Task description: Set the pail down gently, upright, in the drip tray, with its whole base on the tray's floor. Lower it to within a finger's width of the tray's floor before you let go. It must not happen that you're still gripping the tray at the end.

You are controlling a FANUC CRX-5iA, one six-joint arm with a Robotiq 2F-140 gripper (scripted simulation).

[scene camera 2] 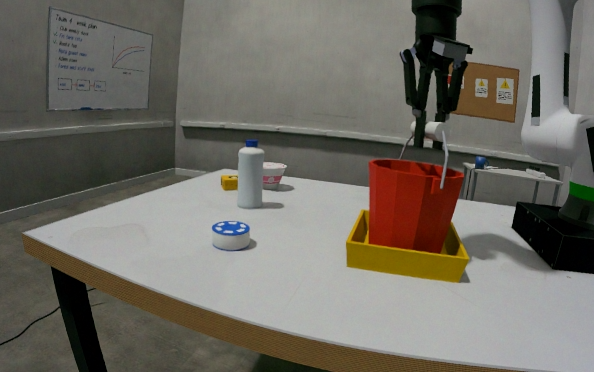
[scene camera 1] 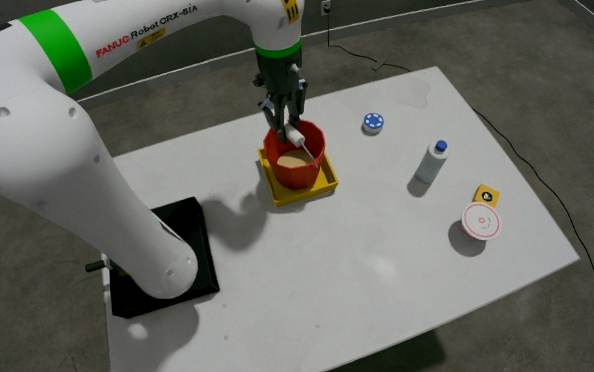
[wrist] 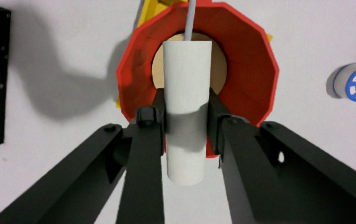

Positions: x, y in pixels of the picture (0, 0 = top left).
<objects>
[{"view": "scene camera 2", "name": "gripper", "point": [427, 148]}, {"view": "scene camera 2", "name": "yellow drip tray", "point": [447, 266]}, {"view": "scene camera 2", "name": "red pail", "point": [407, 209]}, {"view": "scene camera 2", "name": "blue-and-white puck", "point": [228, 235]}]
</objects>
